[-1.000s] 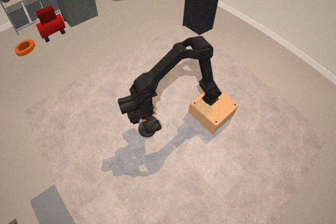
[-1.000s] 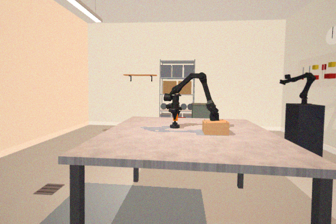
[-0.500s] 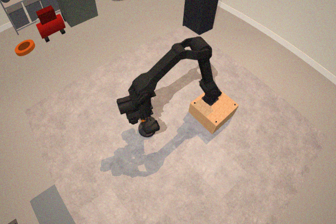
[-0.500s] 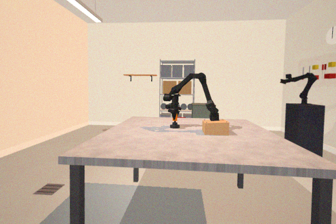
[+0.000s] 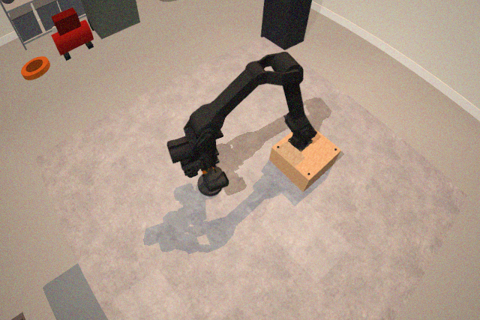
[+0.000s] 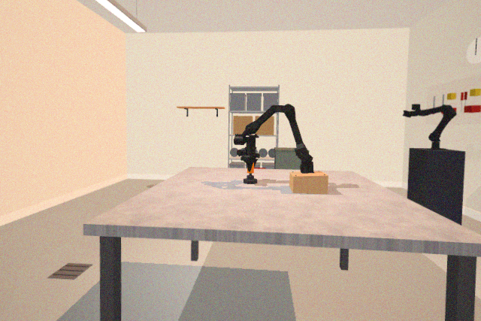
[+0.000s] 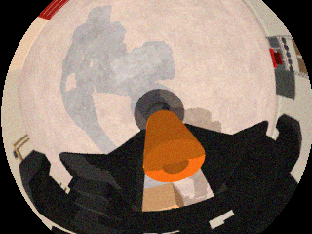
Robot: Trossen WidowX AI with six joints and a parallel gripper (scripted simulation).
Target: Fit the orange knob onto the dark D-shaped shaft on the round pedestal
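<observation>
Right now the orange knob is 2 cm above my gripper tip. The rest, counted from my gripper tip: dark round pedestal (4 cm below).
</observation>
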